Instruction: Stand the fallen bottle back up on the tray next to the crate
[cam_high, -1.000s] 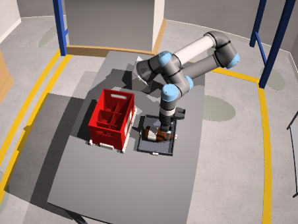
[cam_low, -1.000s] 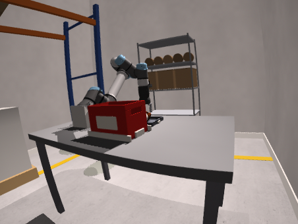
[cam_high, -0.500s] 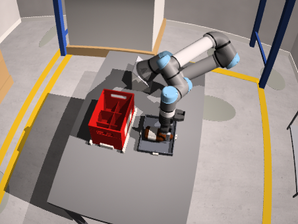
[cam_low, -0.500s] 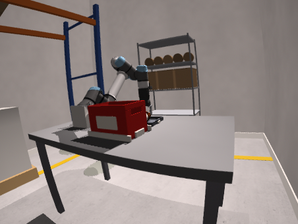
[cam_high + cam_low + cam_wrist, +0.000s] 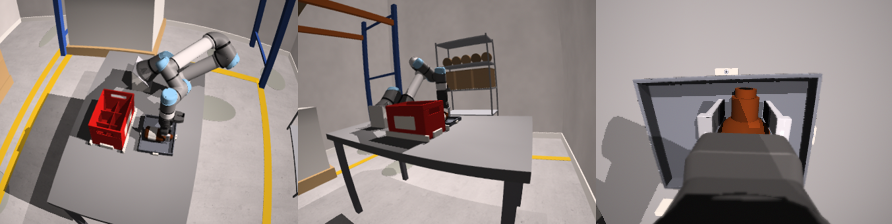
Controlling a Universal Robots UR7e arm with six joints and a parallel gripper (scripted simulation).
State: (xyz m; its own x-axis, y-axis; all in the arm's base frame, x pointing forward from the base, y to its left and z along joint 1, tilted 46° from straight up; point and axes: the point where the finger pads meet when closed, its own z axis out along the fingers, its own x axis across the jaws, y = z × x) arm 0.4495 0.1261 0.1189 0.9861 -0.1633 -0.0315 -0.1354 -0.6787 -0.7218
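Now: the bottle 1 cm behind my hand, 5 cm to the right of it and 1 cm below it. From my hand the other things lie so: tray (3 cm behind, 5 cm to the right, 4 cm below); red crate (5 cm behind, 32 cm to the right, 3 cm above).
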